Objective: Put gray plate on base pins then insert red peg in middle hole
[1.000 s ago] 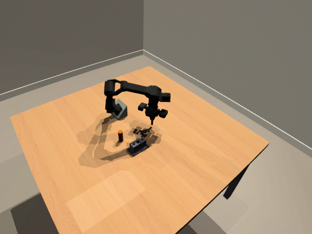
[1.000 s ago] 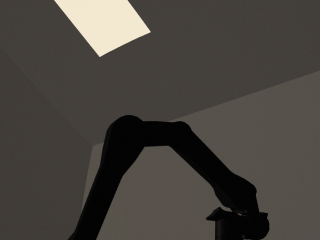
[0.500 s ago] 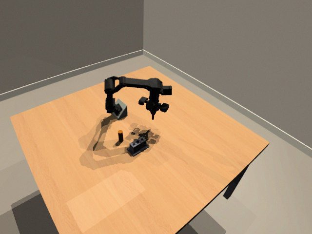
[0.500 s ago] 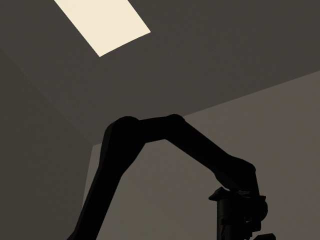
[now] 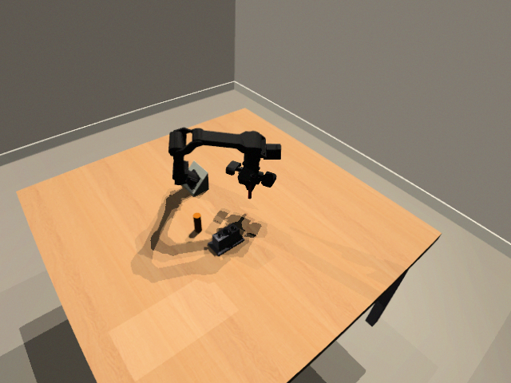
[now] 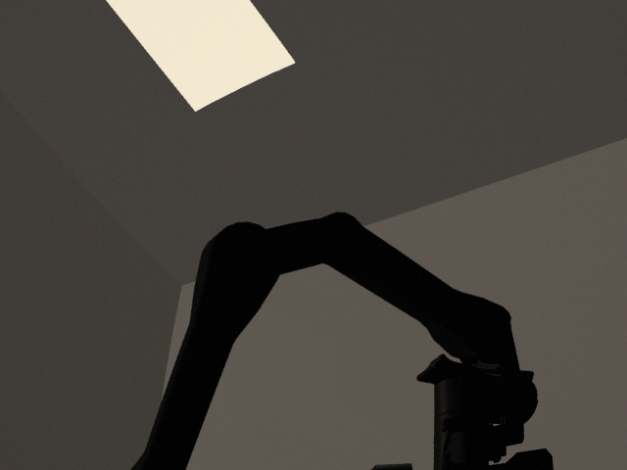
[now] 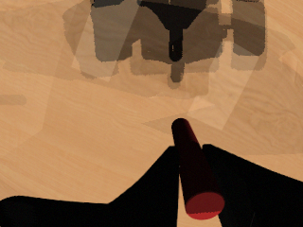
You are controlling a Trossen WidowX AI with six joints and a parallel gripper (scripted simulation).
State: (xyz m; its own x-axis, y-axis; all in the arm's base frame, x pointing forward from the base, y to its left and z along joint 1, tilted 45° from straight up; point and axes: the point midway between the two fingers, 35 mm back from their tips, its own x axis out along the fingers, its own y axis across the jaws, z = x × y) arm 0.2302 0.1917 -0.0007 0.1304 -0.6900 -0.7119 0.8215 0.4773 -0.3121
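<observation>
Now: the gray plate 100 mm ahead of my gripper tip, 160 mm to the right of it and 60 mm below it. The rest, counted from my gripper tip: orange cylinder (10 mm behind, 230 mm to the right, 70 mm below); red peg (right at my gripper tip); dark base (100 mm ahead, 160 mm to the right, 100 mm below).
</observation>
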